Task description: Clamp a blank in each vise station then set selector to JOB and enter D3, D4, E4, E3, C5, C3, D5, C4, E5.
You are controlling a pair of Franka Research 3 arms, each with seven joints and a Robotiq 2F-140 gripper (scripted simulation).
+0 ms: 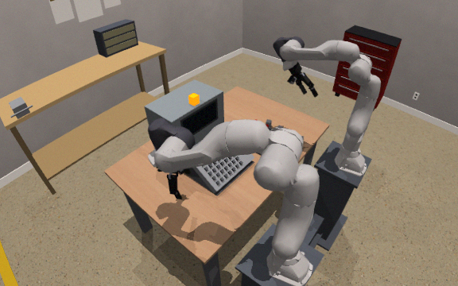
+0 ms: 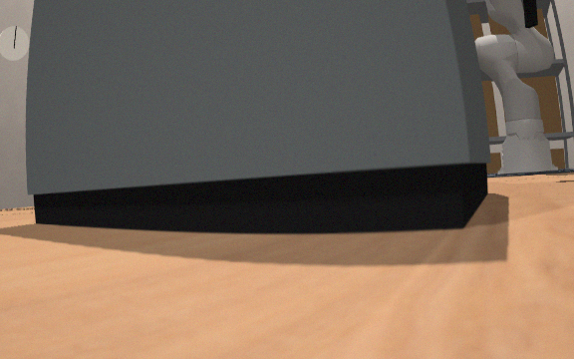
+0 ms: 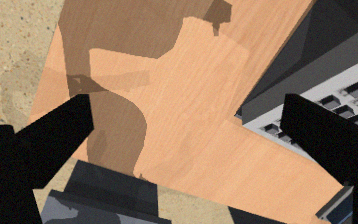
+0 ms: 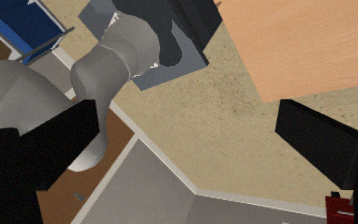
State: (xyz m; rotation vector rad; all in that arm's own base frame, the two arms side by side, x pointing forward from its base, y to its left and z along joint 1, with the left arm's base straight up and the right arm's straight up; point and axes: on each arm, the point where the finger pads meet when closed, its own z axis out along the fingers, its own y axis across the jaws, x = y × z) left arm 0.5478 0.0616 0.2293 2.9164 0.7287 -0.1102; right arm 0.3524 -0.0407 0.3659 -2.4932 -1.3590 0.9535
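Right now the d4 key is 5 cm ahead of my left hand, 32 cm to the right of it and 11 cm below it. From my left hand the other things lie so: e4 key: 3 cm ahead, 32 cm to the right, 13 cm below; d5 key: 5 cm ahead, 36 cm to the right, 11 cm below; c4 key: 8 cm ahead, 32 cm to the right, 9 cm below.
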